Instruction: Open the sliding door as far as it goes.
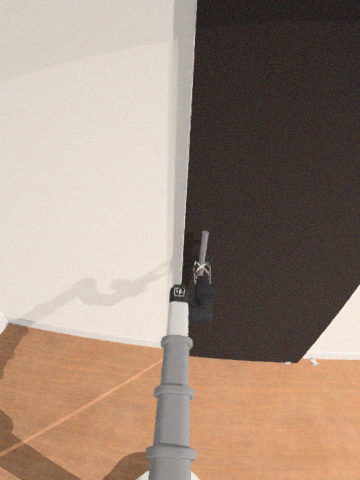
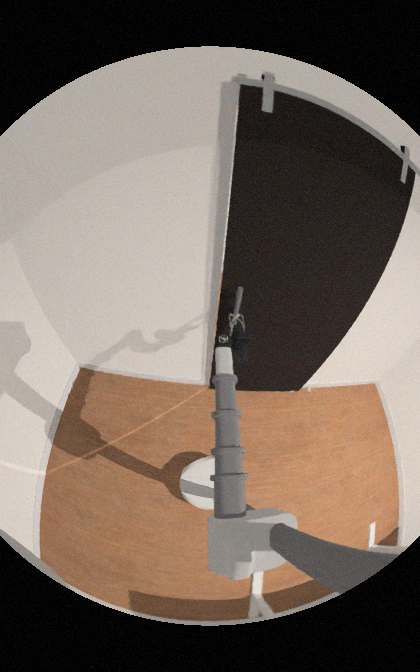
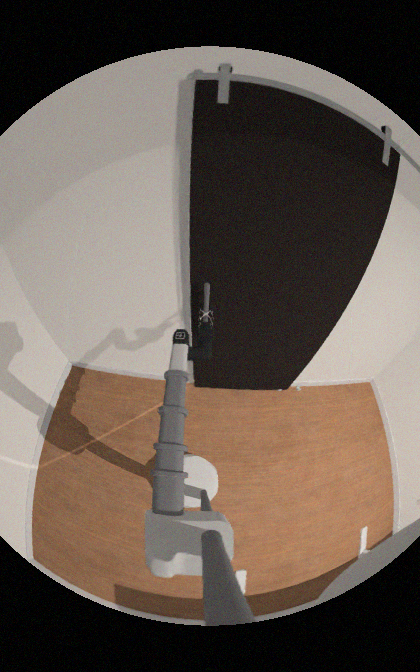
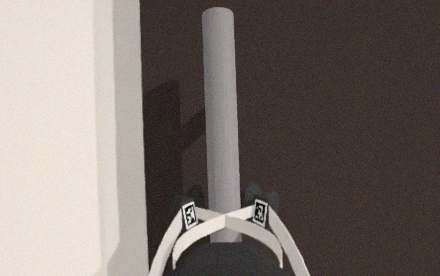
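Seen in the pictures: robot's base, link origin: [image 2: 208, 481] [image 3: 189, 479].
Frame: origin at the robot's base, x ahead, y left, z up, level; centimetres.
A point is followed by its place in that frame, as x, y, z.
The dark sliding door [image 1: 280, 150] {82.8, -31.9, 141.6} [image 2: 310, 225] {82.6, -35.9, 143.5} [image 3: 280, 225] {82.4, -37.7, 139.2} [image 4: 340, 125] {83.4, -21.1, 101.2} hangs upright, its left edge right beside the light grey door frame [image 1: 179, 150] {89.2, 2.3, 138.0} [image 2: 216, 225] {89.3, 3.0, 135.0} [image 3: 183, 200] {89.2, 1.7, 145.1} [image 4: 127, 125] {89.2, 2.2, 102.4}. A grey upright bar handle [image 1: 204, 242] {77.2, -9.1, 106.3} [image 2: 239, 297] {77.2, -9.3, 105.7} [image 3: 207, 295] {77.4, -9.7, 104.6} [image 4: 220, 100] {77.2, -9.1, 103.2} stands off the door near that edge. My gripper [image 1: 202, 267] [image 2: 236, 317] [image 3: 206, 316] [image 4: 224, 198] {83.6, -9.2, 94.4} is shut on the lower part of the handle, one dark fingertip on each side. The fingertips are hard to see against the dark door.
A grey rail [image 2: 340, 112] [image 3: 305, 97] with hangers [image 2: 268, 92] {83.5, -11.2, 198.8} [image 3: 224, 85] {83.5, -11.4, 197.7} runs above the door to the right. White wall [image 1: 90, 175] {92.7, 39.2, 126.6} [image 2: 125, 250] {93.2, 47.2, 122.5} stands left of the frame. My telescoping arm [image 1: 173, 415] {20.7, -0.2, 105.6} [image 2: 228, 435] {18.9, -0.1, 105.6} [image 3: 170, 435] {17.9, -0.3, 105.6} reaches across the wooden floor [image 1: 270, 420] {43.2, -61.3, -2.8} [image 2: 320, 450] {13.2, -104.0, -2.8} [image 3: 300, 450] {16.3, -95.5, -2.8}.
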